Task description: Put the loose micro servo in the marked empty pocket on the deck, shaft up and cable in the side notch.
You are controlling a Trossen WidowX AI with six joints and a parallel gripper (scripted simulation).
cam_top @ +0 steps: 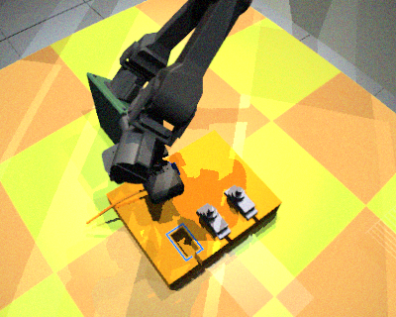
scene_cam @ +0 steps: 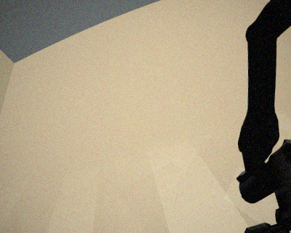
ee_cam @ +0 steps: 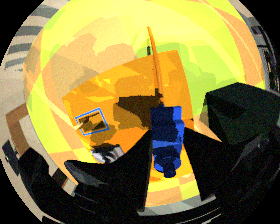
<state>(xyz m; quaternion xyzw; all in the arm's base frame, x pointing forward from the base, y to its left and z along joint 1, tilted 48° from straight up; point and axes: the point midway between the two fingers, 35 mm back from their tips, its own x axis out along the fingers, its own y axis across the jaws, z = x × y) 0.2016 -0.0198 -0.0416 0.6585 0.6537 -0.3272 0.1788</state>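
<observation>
My gripper tip is now 2 cm short of the orange deck, 6 cm to the right of it and 9 cm above it.
</observation>
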